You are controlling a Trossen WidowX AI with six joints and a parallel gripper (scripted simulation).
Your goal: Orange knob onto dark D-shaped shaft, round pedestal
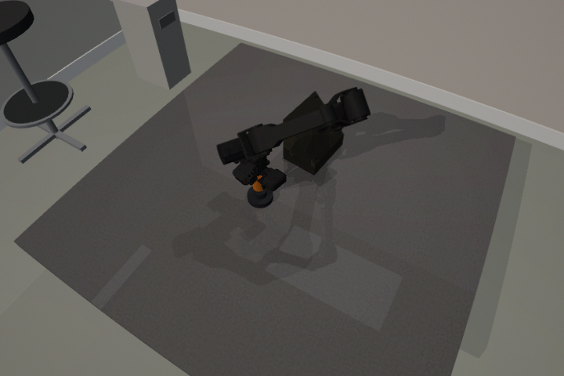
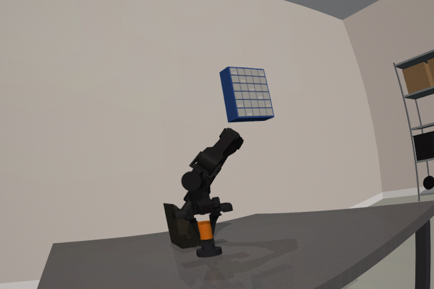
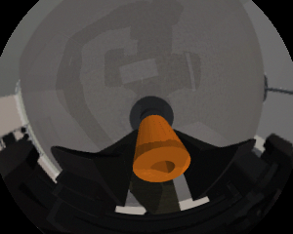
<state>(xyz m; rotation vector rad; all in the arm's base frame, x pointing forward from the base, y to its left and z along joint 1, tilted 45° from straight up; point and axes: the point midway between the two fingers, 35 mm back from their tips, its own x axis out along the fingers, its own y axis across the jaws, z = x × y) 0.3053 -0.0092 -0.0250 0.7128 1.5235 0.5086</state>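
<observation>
The orange knob lies 2 cm above my gripper tip. Also, from my gripper tip: pedestal (4 cm below).
</observation>
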